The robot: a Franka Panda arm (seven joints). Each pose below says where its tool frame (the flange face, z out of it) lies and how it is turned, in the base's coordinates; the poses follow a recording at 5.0 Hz.
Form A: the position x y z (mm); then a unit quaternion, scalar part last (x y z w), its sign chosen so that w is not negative.
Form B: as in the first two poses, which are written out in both.
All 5 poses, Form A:
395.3, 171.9, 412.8, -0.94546, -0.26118, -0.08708, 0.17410
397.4, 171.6, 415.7, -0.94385, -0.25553, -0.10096, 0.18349
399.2, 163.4, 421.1, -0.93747, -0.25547, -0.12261, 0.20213
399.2, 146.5, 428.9, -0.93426, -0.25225, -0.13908, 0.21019
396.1, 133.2, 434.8, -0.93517, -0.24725, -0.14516, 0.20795
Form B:
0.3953, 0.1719, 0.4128, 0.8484, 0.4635, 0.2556, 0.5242, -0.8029, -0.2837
0.3974, 0.1716, 0.4157, 0.8490, 0.4453, 0.2844, 0.5194, -0.8021, -0.2948
0.3992, 0.1634, 0.4211, 0.8394, 0.4294, 0.3332, 0.5286, -0.7878, -0.3163
0.3992, 0.1465, 0.4289, 0.8341, 0.4129, 0.3659, 0.5298, -0.7844, -0.3226
0.3961, 0.1332, 0.4348, 0.8356, 0.4021, 0.3743, 0.5228, -0.7912, -0.3172

